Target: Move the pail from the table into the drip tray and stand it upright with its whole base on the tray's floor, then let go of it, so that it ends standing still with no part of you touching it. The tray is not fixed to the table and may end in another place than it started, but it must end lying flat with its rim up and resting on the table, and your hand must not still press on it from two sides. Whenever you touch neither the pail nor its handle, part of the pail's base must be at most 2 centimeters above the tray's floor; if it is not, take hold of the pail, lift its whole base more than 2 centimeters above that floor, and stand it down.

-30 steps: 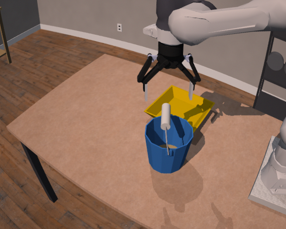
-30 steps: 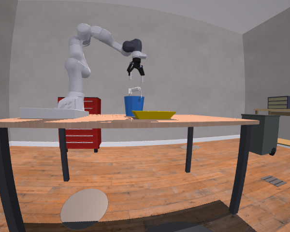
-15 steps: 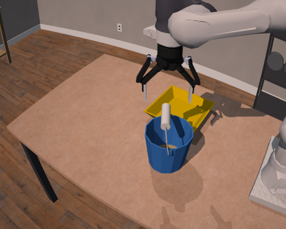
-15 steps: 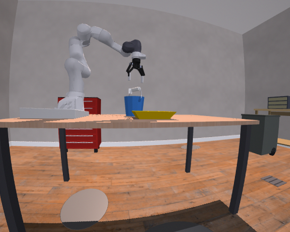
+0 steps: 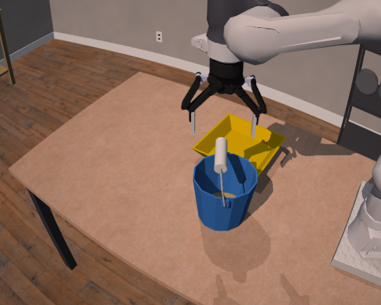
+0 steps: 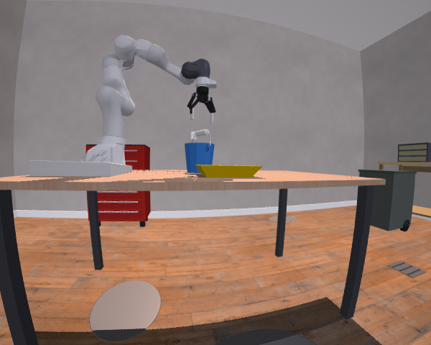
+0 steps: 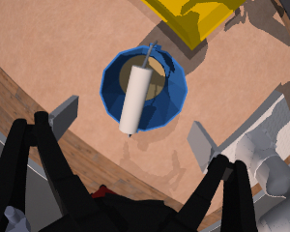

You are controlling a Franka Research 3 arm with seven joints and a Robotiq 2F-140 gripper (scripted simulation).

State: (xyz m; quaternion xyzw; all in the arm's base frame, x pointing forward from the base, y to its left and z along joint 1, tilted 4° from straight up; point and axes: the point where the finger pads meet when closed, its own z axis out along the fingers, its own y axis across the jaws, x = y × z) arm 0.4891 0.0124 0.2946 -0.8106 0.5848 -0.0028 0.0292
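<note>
Right now my hand is 11 cm above the pail handle. The rest, counted from my hand: blue pail: 18 cm below, 1 cm behind; then yellow drip tray: 30 cm to the right, 30 cm below, 1 cm ahead.
</note>
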